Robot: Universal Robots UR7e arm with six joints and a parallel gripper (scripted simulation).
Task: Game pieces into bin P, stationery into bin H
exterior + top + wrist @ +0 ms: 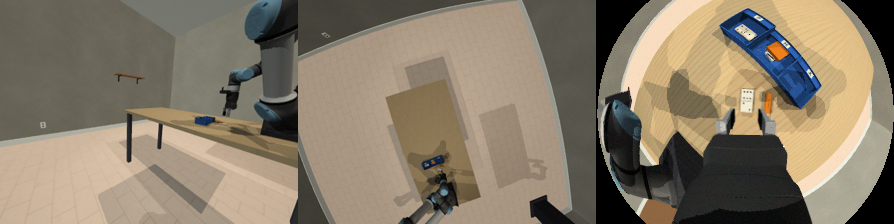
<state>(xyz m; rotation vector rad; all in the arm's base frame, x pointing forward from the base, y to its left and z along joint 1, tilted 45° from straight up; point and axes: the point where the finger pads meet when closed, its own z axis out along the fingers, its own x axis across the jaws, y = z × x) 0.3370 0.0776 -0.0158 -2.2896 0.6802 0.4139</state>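
The orange stick is 4 cm ahead of my hand, 2 cm to the right of it and 8 cm below it. Round my hand: orange block 13 cm ahead, 7 cm to the left, 7 cm below.
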